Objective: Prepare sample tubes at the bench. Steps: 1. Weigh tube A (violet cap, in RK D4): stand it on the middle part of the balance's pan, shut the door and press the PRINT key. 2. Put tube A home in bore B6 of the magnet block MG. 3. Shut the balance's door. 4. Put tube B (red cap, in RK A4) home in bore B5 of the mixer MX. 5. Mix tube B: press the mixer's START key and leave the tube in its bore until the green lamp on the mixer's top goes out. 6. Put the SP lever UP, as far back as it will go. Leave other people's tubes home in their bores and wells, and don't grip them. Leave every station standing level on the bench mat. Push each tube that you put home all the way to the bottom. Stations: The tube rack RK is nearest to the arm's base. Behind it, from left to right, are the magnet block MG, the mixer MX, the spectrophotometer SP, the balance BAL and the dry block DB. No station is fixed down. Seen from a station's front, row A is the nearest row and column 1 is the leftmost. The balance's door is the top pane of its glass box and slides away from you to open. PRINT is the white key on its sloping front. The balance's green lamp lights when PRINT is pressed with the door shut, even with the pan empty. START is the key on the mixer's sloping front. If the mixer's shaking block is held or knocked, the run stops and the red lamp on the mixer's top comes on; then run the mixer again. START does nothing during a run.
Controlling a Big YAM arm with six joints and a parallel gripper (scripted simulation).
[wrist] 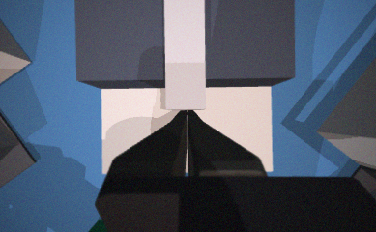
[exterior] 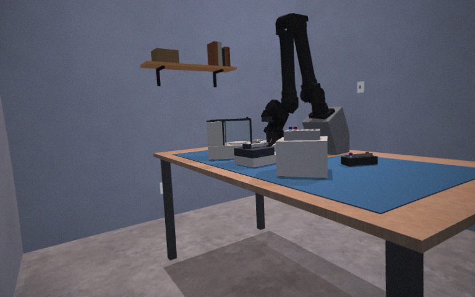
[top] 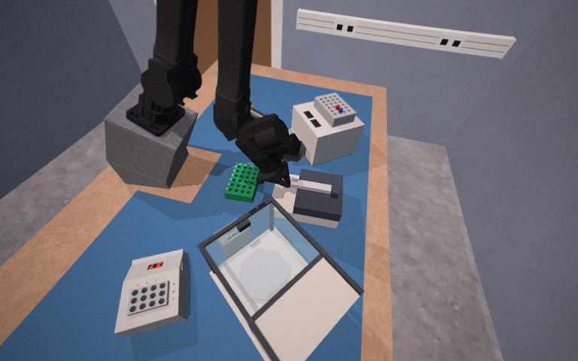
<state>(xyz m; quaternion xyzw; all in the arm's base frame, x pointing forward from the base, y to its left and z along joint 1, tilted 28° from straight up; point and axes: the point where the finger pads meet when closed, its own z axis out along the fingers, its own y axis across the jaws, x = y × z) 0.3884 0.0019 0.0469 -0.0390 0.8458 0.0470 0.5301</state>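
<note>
The SP lever is 60 mm ahead of my hand, 10 mm to the left of it and 10 mm above it. From my hand the other things lie so: green rack RK 150 mm behind, 60 mm below, 10 mm to the left; white print key 180 mm to the right, 100 mm behind, 10 mm below; green start key 190 mm to the left, 70 mm behind, 10 mm below.
</note>
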